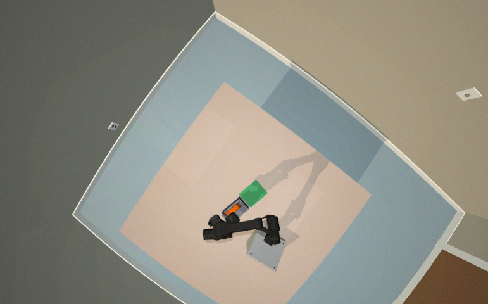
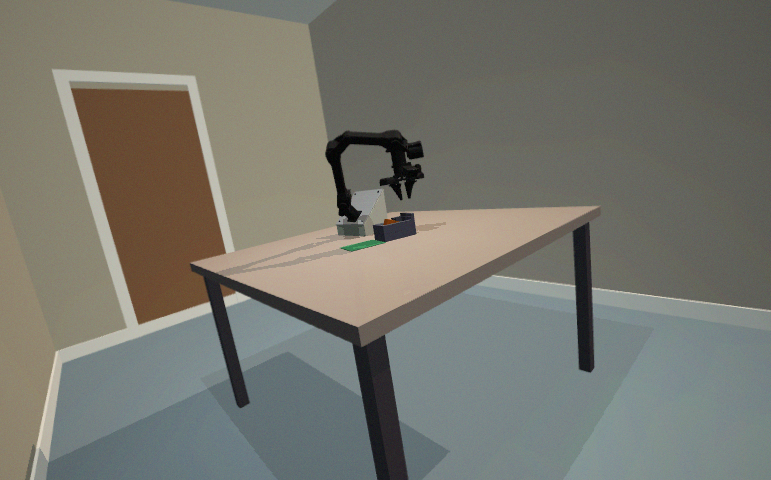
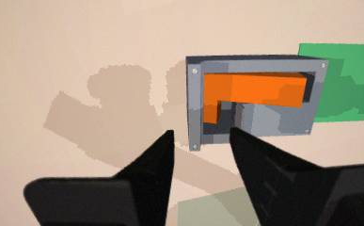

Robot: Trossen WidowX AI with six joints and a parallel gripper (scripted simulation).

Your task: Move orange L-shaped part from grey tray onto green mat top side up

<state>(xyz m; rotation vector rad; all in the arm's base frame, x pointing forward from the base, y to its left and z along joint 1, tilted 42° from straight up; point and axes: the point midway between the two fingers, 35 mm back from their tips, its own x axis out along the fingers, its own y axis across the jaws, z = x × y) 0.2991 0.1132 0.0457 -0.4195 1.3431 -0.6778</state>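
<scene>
Right now my gripper tip is 2 cm past the orange L-shaped part, 4 cm to the left of it and 10 cm above it. From my gripper tip the other things lie so: green mat (5 cm behind, 22 cm to the right, 16 cm below).
</scene>
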